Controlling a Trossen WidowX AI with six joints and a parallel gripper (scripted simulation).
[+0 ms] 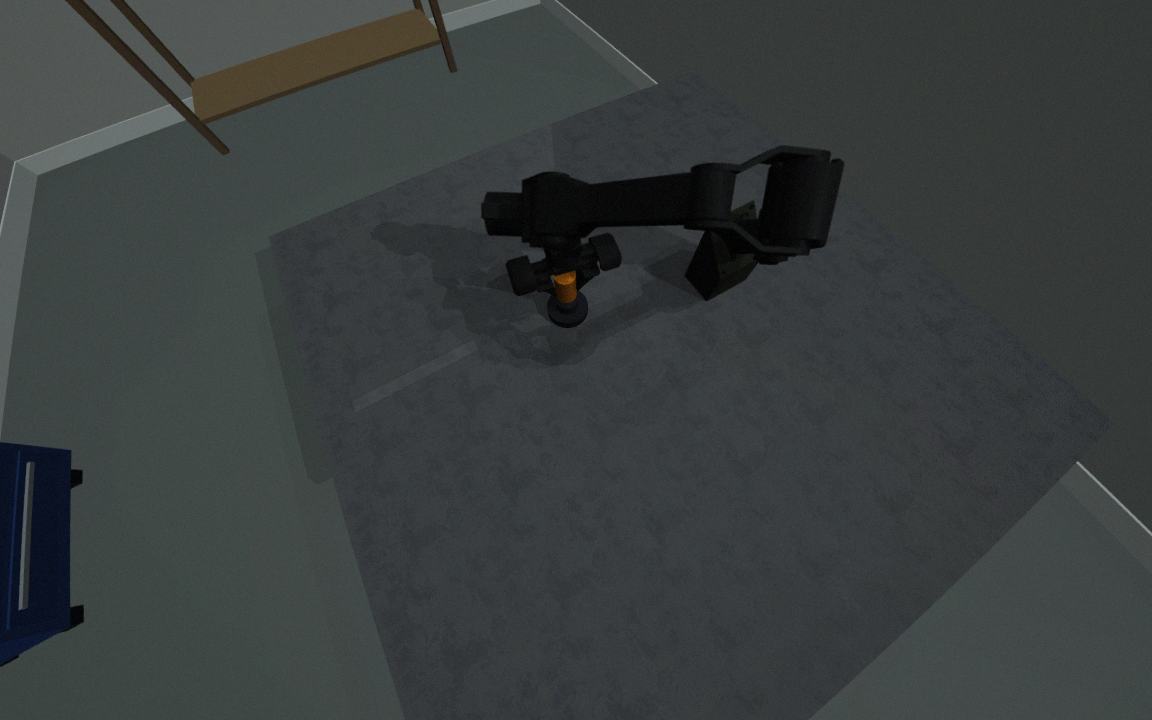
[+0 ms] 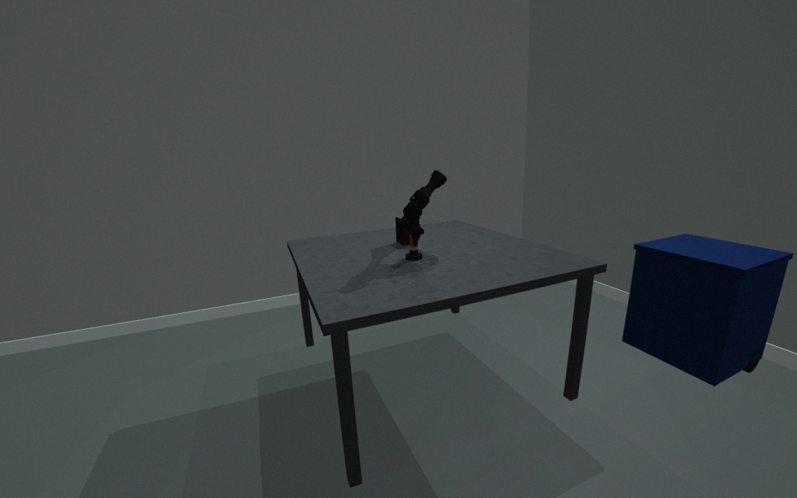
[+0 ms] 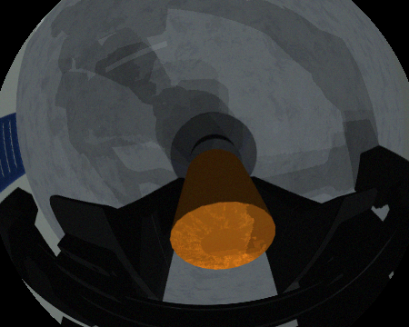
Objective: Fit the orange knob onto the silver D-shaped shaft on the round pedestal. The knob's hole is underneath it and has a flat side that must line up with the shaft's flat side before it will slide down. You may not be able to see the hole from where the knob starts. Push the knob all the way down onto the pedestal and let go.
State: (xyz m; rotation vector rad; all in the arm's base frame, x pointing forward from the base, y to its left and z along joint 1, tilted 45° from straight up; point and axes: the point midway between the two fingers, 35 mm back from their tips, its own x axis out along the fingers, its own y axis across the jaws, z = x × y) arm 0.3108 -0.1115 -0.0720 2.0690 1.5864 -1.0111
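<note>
Now: the pedestal 40 mm below my gripper tip. Round my gripper tip: orange knob: 40 mm above.
</note>
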